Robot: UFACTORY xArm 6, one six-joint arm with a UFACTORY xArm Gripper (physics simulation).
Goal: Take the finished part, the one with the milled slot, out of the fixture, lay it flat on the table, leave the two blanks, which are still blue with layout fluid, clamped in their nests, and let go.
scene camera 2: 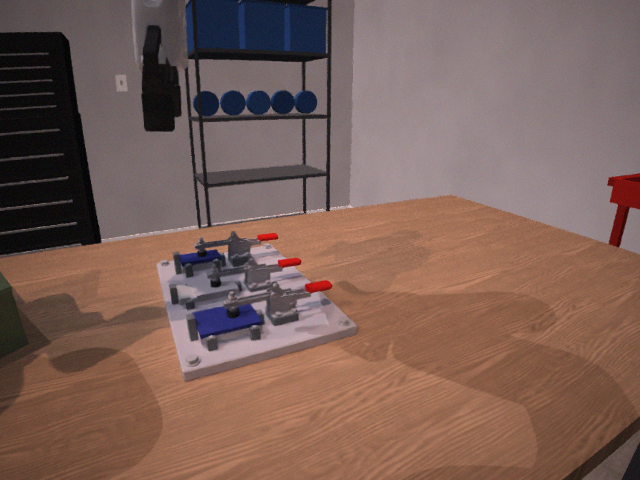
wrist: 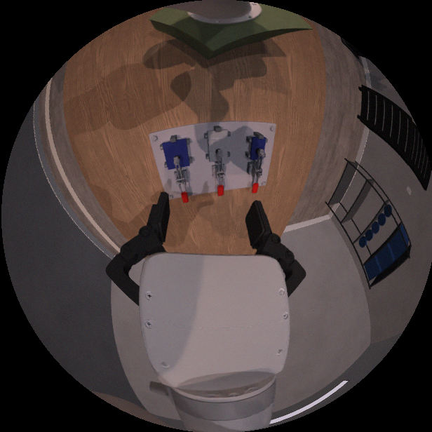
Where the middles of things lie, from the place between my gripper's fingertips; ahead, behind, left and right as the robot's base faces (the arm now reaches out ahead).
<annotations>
The finished part (scene camera 2: 199,291) is 3 cm ahead of my hand, 6 cm to the left of it and 26 cm below it. Round my hand: fixture plate (scene camera 2: 318,316) (9 cm ahead, 6 cm to the left, 28 cm below).
</annotations>
